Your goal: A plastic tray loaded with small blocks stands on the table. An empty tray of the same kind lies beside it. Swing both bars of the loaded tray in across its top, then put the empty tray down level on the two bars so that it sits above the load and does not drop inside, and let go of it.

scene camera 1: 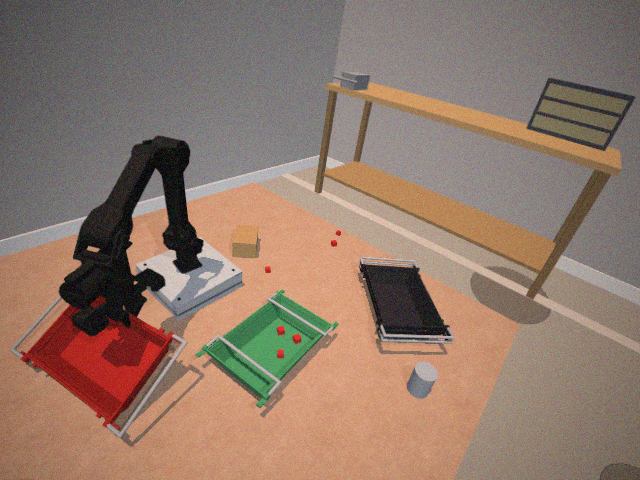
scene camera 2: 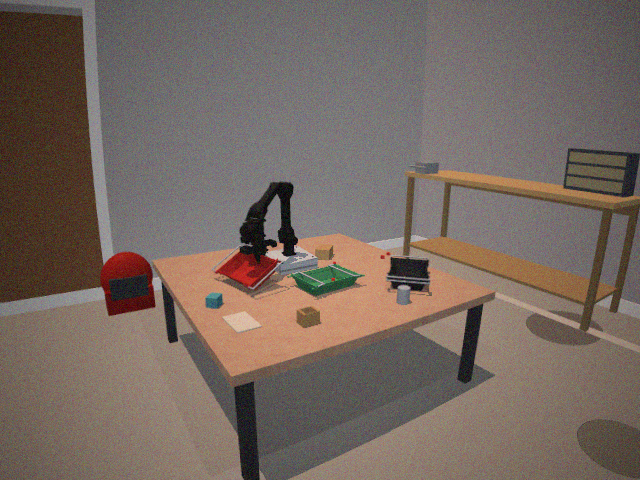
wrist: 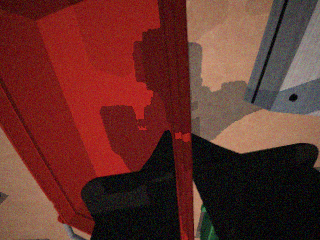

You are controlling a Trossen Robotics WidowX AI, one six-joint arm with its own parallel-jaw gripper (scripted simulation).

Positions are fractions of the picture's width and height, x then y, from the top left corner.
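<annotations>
There is a red tray in scene camera 1 (0.17,0.77). I see the same red tray in scene camera 2 (0.38,0.56), and the tray is visible to me in the wrist view (0.30,0.39) too.
</annotations>
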